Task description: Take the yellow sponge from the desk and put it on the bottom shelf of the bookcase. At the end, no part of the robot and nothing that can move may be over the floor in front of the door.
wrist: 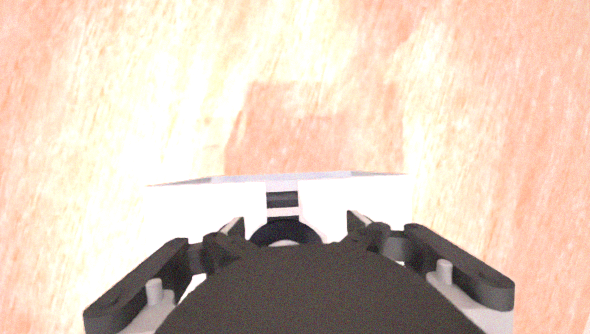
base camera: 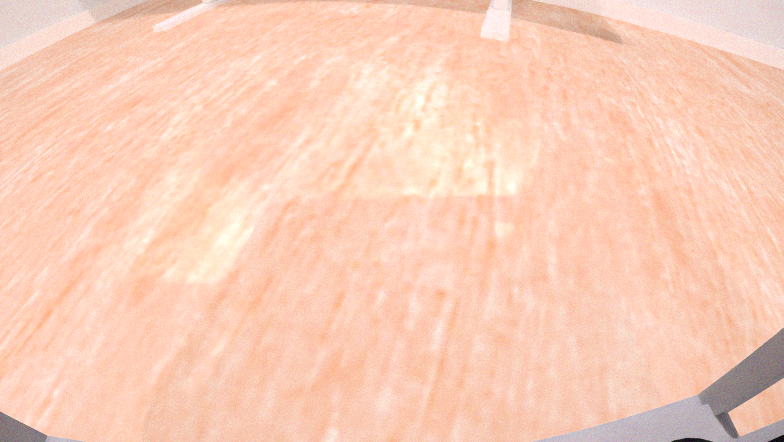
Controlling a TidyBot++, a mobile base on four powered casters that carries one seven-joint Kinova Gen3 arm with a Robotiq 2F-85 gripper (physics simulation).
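Frame: origin at the arm's base, x back, y right, z up, level; metres.
Seen in the pictures: gripper, fingertip midpoint: [wrist: 296, 224].
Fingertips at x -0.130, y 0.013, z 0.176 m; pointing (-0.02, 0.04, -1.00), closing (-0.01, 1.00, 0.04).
Note:
A point is followed by its place in that frame.
My gripper [wrist: 296, 224] @(x -0.130, y 0.013, z 0.176 m) is open, with its two dark fingers wide apart and nothing between them. It hangs above the white front part of my own base in the wrist view. The yellow sponge and the bookcase do not show in either view. Two white legs with feet on the floor, the left one [base camera: 183, 17] and the right one [base camera: 496, 21], stand at the far edge of the base camera view. What they carry is cut off by the top of the view, so I cannot tell whether it is the desk.
Wood floor [base camera: 384, 274] @(x -0.381, y 0.020, z -0.397 m) [wrist: 500, 100] @(x -0.421, y 0.955, z -0.397 m) stretches ahead of the base, with bright light patches and shadow. Pale walls with a light baseboard [base camera: 719, 41] @(x -1.494, y 1.619, z -0.362 m) close off the far left and far right. A shadow lies behind the right leg. Parts of my base frame [base camera: 746, 373] show at the bottom corners.

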